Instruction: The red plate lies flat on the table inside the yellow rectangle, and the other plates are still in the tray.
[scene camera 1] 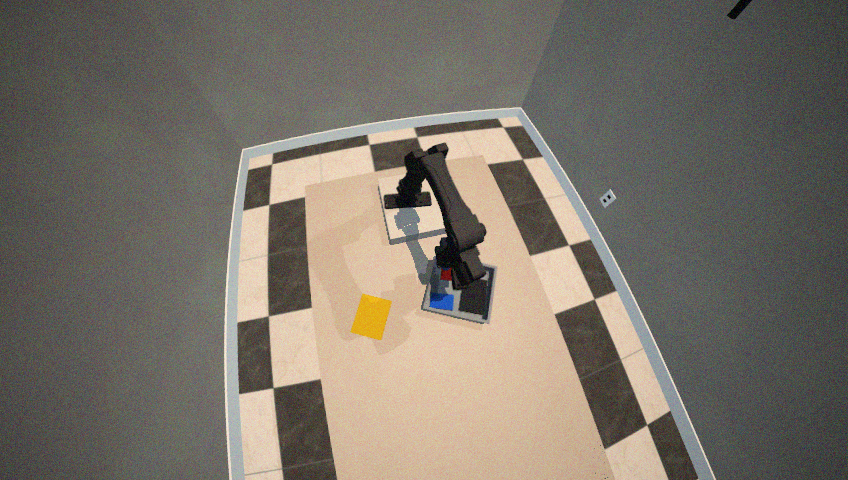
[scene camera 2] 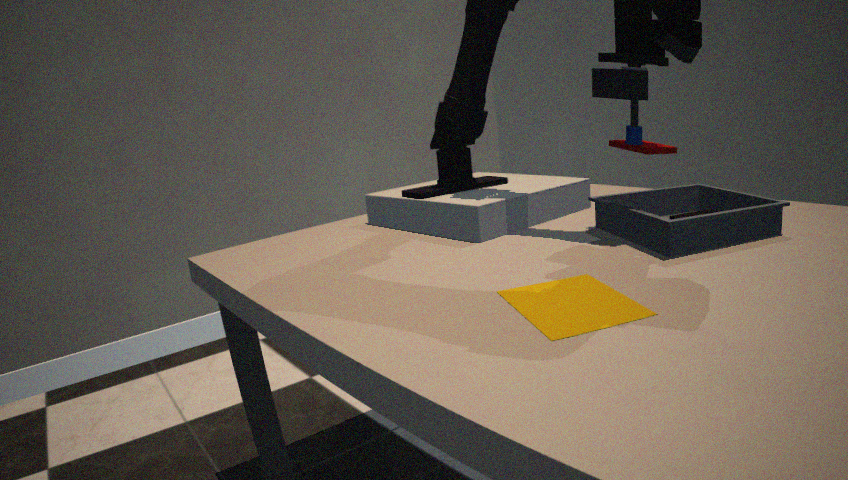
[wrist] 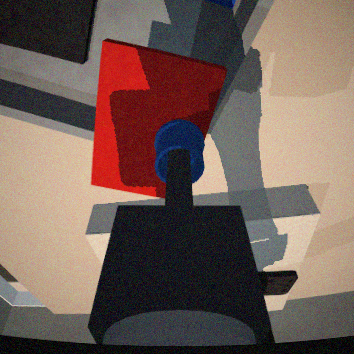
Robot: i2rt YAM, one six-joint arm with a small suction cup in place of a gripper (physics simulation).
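Seen in the pictures: hand at its tool point: (scene camera 2: 633,150) (wrist: 178,133); arm's base at its link origin: (scene camera 1: 407,200) (scene camera 2: 456,189).
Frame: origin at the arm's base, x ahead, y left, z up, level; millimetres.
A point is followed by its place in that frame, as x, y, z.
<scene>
My suction cup (scene camera 2: 633,135) (wrist: 179,135) holds the red plate (scene camera 1: 445,274) @[363, 99, 79] (scene camera 2: 651,148) @[378, 89, 77] (wrist: 120,70) @[376, 134, 77] by its top face, off centre near one corner. The plate hangs roughly level, well above the grey tray (scene camera 1: 493,285) @[401, 290, -8] (scene camera 2: 726,230) @[486, 124, -35] (wrist: 45,104) @[306, 234, -29]. The arm hides the cup in scene camera 1. In the tray lie a blue plate (scene camera 1: 441,301) @[430, 90, -45] and a black plate (scene camera 1: 474,297) @[430, 218, -44] (wrist: 45,25) @[377, 221, -44]; the arm partly covers the tray in scene camera 1. The yellow rectangle (scene camera 1: 371,317) @[463, -176, -57] (scene camera 2: 577,306) @[471, -181, -57] lies flat on the table, apart from the tray, with no plate on it.
The arm's base stands on a white block (scene camera 1: 416,235) @[160, 22, -16] (scene camera 2: 422,212) @[42, -102, -21] behind the yellow rectangle and beside the tray. The tray has raised walls. The table's edge (scene camera 2: 380,380) @[457, -398, -64] runs along the near left in scene camera 2. The arm casts shadows over the table.
</scene>
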